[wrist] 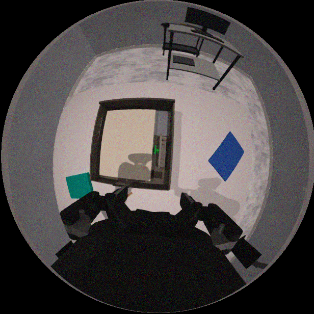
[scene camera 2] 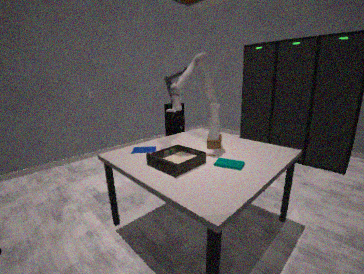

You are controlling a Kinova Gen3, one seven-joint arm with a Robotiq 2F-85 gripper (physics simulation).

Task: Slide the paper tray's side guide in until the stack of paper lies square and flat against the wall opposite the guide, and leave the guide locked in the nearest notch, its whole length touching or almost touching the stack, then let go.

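Seen in the pictures: gripper, between the fingertips: (scene camera 2: 177, 128); arm's base, origin of its link: (scene camera 2: 214, 137).
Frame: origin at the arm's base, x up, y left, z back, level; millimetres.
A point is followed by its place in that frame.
Note:
The dark paper tray (scene camera 2: 162, 163) @[x -35, y -57, z -663 mm] (wrist: 137, 104) lies on the table. A cream stack of paper (scene camera 2: 182, 157) @[x -51, y -31, z -463 mm] (wrist: 127, 132) covers the left and middle of its floor in the wrist view. A small green part (wrist: 156, 150) shows by the stack's right edge, beside a narrow grey strip with pale pieces; the guide's outline there is hard to make out, and so is any thin gap between the stack and the left wall. My gripper (wrist: 153, 195) is open and empty, above the table near the tray's lower wall in the wrist view. Its fingers are unclear in the scene view.
A teal block (scene camera 2: 229, 163) @[x -77, y 291, z -324 mm] (wrist: 80, 185) lies beside the tray on one side, a flat blue piece (scene camera 2: 144, 150) @[x -86, y -478, z -438 mm] (wrist: 226, 156) on the other. The arm's brown base block (scene camera 2: 214, 143) @[x -40, y 28, z -48 mm] stands on the table. Dark cabinets (scene camera 2: 292, 100) and a desk with a monitor (wrist: 207, 20) stand farther off.

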